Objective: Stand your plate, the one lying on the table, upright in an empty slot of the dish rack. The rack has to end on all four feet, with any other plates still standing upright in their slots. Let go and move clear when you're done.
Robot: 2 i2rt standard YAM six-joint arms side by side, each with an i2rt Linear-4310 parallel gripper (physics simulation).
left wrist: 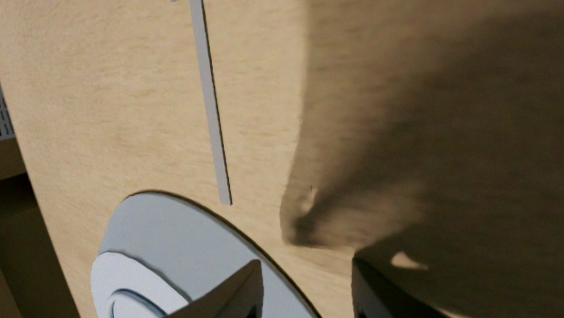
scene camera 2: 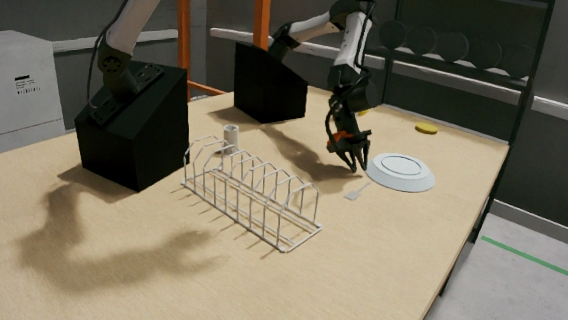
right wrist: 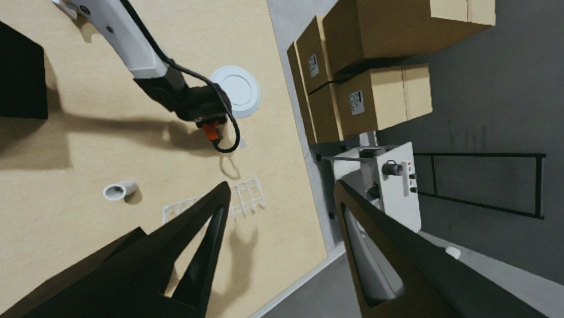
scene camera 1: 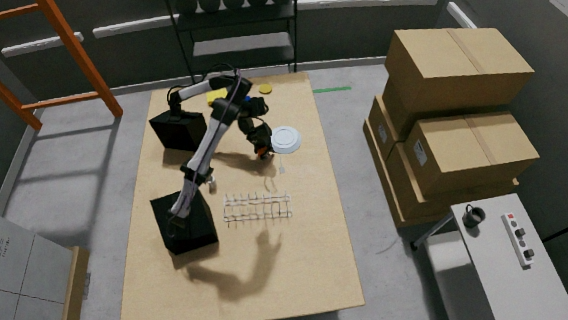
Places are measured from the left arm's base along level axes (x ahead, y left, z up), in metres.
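Where they show: left gripper, fingertip midpoint: point(left wrist: 306, 274) point(scene camera 2: 360, 171) point(right wrist: 223, 117) point(scene camera 1: 272, 153); right gripper, fingertip midpoint: point(right wrist: 281, 186) point(scene camera 1: 259, 111); left arm's base, link origin: point(scene camera 1: 176, 116); right arm's base, link origin: point(scene camera 2: 128, 94) point(scene camera 1: 180, 216).
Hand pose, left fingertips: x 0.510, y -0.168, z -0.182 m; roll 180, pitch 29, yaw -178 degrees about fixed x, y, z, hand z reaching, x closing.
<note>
Each offset is from my left fingertips to the top centre of the thing.
The pale blue-white plate {0.092 m left, 0.074 m ahead, 0.021 m up} point(scene camera 1: 285, 139) point(scene camera 2: 401, 165) point(left wrist: 165, 225) point(right wrist: 240, 90) lies flat on the table, its raised ring upward. The white wire dish rack point(scene camera 1: 290, 215) point(scene camera 2: 284, 249) point(right wrist: 263, 205) stands level, with no plate in its slots. My left gripper point(scene camera 1: 263, 154) point(scene camera 2: 359, 168) point(left wrist: 306, 274) is open and empty, pointing down, low beside the plate's edge; in scene camera 2 it is left of the plate. My right gripper point(right wrist: 281, 186) is open and empty, high above the table; its fingers are too small to make out in scene camera 1.
A thin grey spatula {0.070 m right, 0.045 m ahead, 0.007 m down} point(scene camera 1: 282, 170) point(scene camera 2: 352, 195) point(left wrist: 212, 115) lies between plate and rack. A white cup {0.170 m right, 0.325 m back, 0.062 m up} point(scene camera 1: 212, 184) point(scene camera 2: 230, 140) point(right wrist: 120, 190) stands near the rack. A yellow disc {0.517 m left, 0.016 m back, 0.006 m up} point(scene camera 1: 265, 89) point(scene camera 2: 426, 128) and a yellow block {0.466 m left, 0.330 m back, 0.028 m up} point(scene camera 1: 216, 95) are at the back.
</note>
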